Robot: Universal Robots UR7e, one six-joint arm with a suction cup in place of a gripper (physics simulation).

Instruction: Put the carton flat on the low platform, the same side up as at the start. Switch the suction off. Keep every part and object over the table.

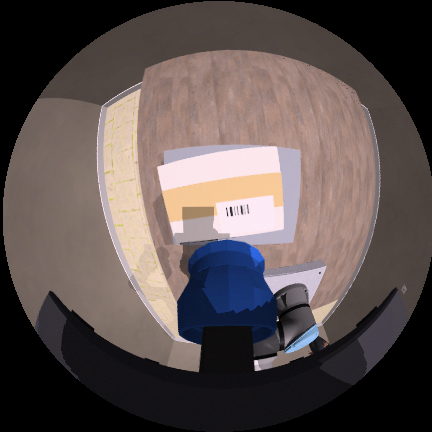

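Observation:
My suction cup (226, 286) is here where I can see it. I can also see a carton (236, 192), and a low platform (289, 159) is visible to me too.

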